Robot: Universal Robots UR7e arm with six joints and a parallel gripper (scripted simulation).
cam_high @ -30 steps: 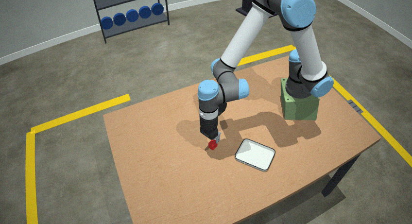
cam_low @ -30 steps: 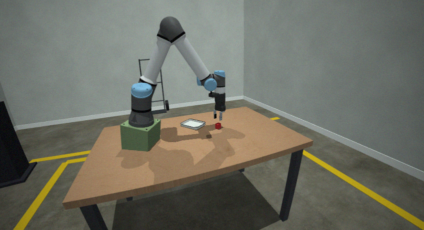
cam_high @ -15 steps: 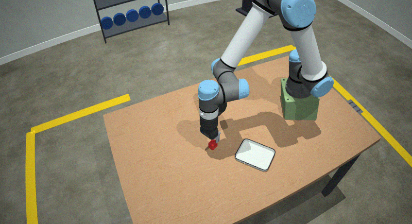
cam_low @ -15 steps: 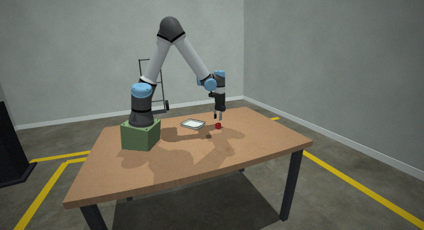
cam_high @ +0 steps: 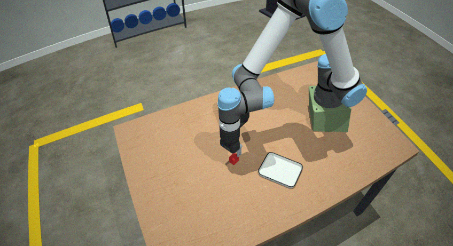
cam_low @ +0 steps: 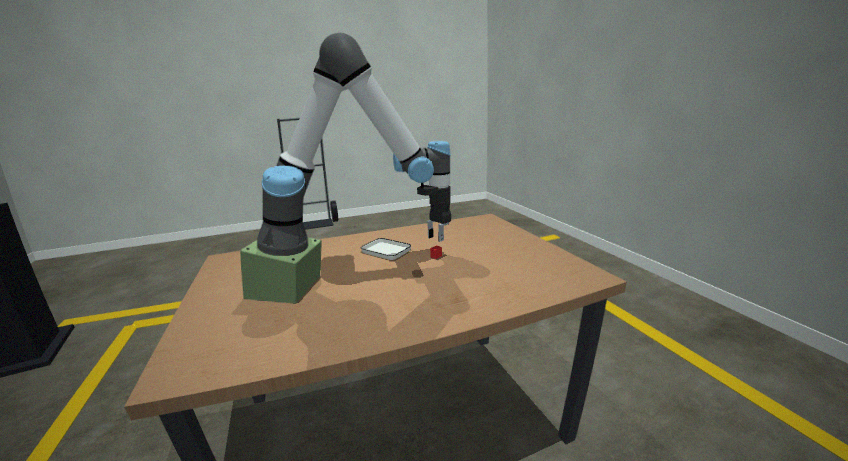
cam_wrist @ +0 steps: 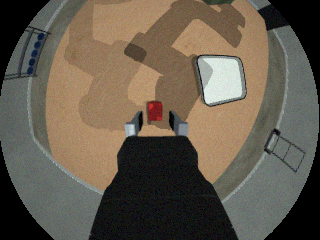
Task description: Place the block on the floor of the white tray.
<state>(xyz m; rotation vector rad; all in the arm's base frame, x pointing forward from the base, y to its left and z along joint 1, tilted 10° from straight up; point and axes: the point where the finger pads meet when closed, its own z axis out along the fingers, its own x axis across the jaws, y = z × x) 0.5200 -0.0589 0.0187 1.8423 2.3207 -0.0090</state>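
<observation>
My hand is 7 cm above the red block. Also, from my hand: white tray: 13 cm behind, 16 cm to the left, 7 cm below.
</observation>
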